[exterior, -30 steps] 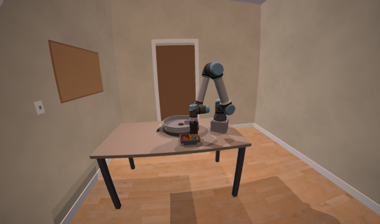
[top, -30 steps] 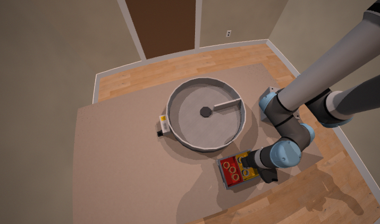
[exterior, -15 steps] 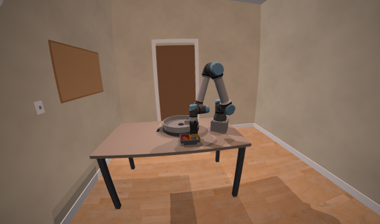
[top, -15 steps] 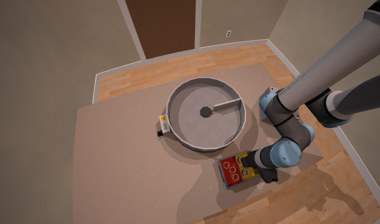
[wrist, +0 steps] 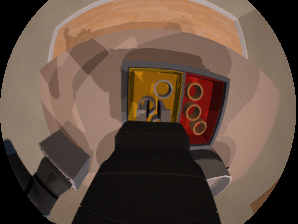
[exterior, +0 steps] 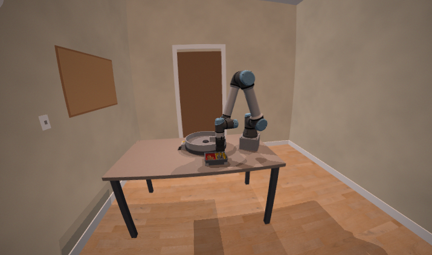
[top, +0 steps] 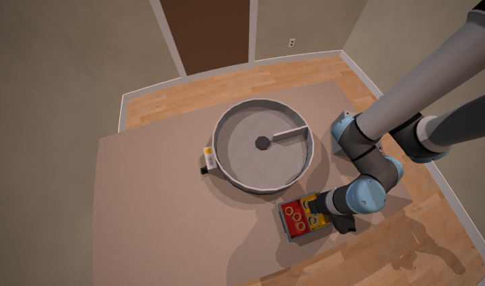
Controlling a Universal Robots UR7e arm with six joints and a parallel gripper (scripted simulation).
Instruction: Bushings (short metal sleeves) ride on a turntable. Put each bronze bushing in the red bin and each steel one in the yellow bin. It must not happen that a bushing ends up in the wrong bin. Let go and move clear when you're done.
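My gripper is now 40 mm short of the red bin and 10 mm above it. Round my hand: turntable 340 mm to the right, 110 mm ahead, 20 mm above.
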